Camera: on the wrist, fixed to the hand. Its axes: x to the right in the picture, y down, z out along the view.
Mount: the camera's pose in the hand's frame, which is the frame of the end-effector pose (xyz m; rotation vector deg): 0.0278 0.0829 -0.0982 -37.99 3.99 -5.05
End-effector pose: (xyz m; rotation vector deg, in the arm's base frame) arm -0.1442 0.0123 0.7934 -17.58 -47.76 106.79
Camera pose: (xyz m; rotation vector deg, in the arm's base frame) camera -0.1607 0.0574 0.6710 -41.62 -79.02 82.51
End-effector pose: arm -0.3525 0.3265 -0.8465 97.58 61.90 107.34
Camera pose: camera -0.4346 0.2671 -0.7627 68.37 26.02 111.55
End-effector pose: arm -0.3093 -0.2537 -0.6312 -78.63 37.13 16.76
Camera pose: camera -0.3581 -0.3370 -0.7205 -117.28 32.43 23.56
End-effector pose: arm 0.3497 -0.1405 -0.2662 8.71 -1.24 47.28
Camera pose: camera 0.3039 -0.0507 -0.3507 -28.50 -12.53 40.00
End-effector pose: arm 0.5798 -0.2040 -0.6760 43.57 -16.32 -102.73
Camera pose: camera 0.6990 -0.2422 -0.7162 20.57 22.04 -102.11
